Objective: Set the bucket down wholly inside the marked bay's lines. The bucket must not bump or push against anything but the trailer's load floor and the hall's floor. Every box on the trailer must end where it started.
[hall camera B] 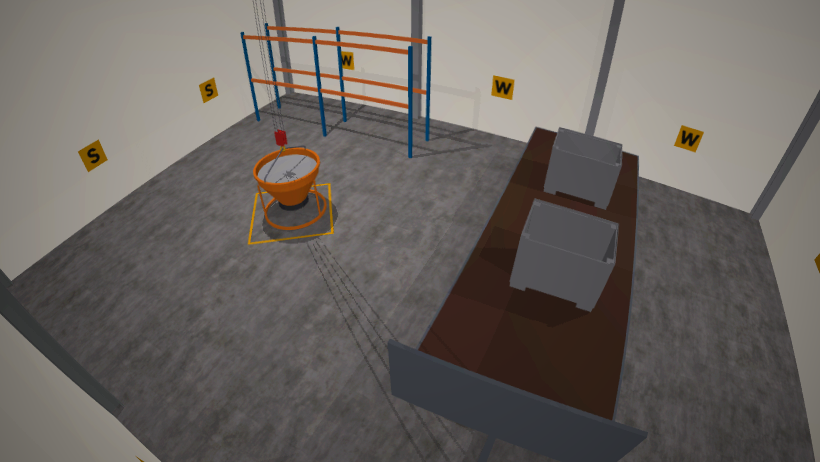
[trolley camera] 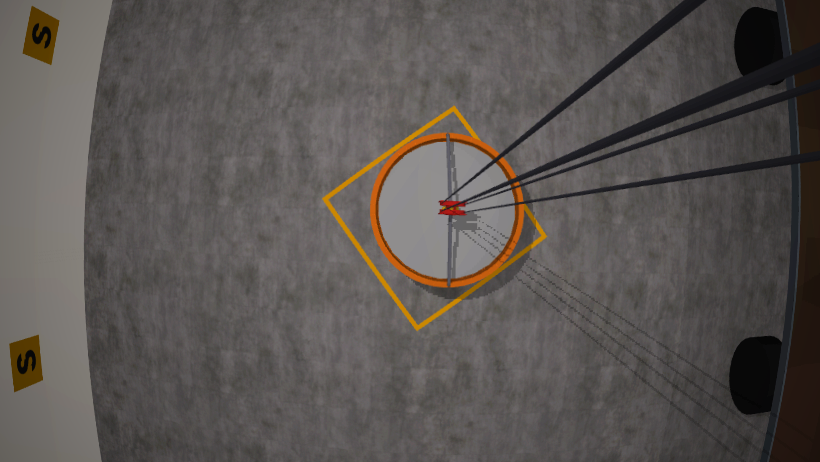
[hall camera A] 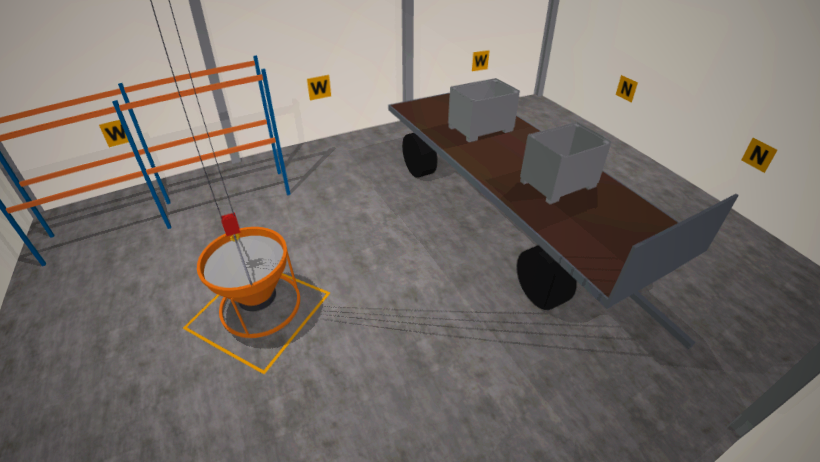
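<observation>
The orange bucket [hall camera A: 255,296] [hall camera B: 289,193], with grey fill, is upright inside the yellow lines of the marked bay [hall camera A: 224,350] [hall camera B: 290,238] [trolley camera: 371,264]. Its foot ring appears to rest on the floor; a very small gap cannot be ruled out. In the trolley view the bucket [trolley camera: 413,212] hides its own foot ring. My hook [hall camera A: 234,236] [hall camera B: 282,147] [trolley camera: 451,207], under the red block, is over the bucket's middle and holds its raised bail. Two grey boxes [hall camera A: 482,111] [hall camera A: 562,166] [hall camera B: 582,172] [hall camera B: 562,258] stand apart on the trailer [hall camera A: 636,223] [hall camera B: 545,355].
A rack with blue posts [hall camera A: 142,166] [hall camera B: 410,103] and orange beams stands by the W wall, beyond the bay. The trailer's grey end board [hall camera A: 677,252] [hall camera B: 504,404] rises above its load floor. In the trolley view, two black wheels [trolley camera: 754,45] [trolley camera: 752,375] show at the right.
</observation>
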